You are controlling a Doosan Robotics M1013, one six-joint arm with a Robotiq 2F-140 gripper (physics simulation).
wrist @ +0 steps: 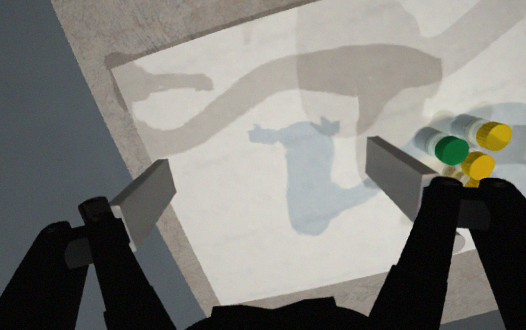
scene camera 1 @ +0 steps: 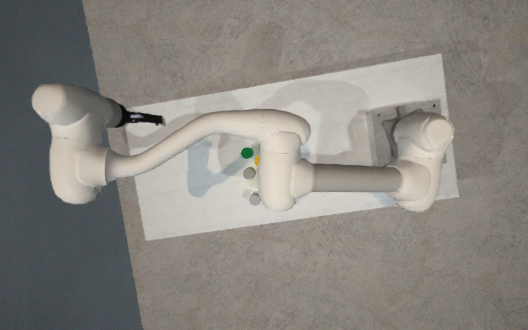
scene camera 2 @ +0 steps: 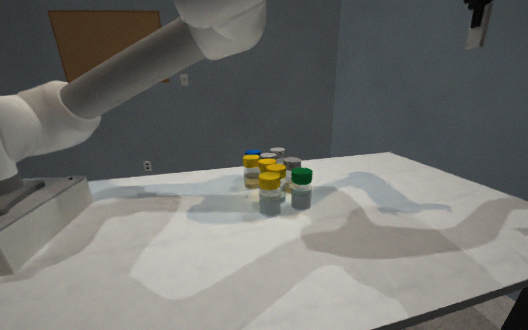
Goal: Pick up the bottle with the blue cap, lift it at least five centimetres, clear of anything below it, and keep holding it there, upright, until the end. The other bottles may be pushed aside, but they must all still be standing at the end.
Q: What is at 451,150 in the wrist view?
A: A green-capped bottle.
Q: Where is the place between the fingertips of my gripper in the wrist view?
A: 267,165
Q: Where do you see a green-capped bottle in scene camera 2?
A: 301,190
